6 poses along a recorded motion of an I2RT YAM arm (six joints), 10 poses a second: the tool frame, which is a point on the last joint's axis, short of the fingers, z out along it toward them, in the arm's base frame.
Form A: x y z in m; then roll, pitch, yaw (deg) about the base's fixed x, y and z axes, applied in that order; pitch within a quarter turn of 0, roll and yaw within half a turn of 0.
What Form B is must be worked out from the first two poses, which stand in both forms.
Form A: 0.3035, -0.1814, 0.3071, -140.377, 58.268, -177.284
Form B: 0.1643, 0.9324, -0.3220, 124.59, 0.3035, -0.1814, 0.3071
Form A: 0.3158, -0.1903, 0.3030, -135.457, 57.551, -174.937
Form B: 0.1649, 0.9215, -0.3515, 125.26, 0.3158, -0.1903, 0.3030
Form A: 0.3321, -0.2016, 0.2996, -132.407, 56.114, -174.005
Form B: 0.1648, 0.9132, -0.3726, 126.72, 0.3321, -0.2016, 0.2996
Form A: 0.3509, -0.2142, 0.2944, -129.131, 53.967, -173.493
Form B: 0.1650, 0.9026, -0.3976, 128.96, 0.3509, -0.2142, 0.2944
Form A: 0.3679, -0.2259, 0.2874, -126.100, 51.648, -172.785
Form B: 0.1609, 0.8930, -0.4203, 131.19, 0.3679, -0.2259, 0.2874
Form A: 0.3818, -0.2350, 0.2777, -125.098, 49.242, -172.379
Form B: 0.1504, 0.8908, -0.4288, 133.25, 0.3818, -0.2350, 0.2777
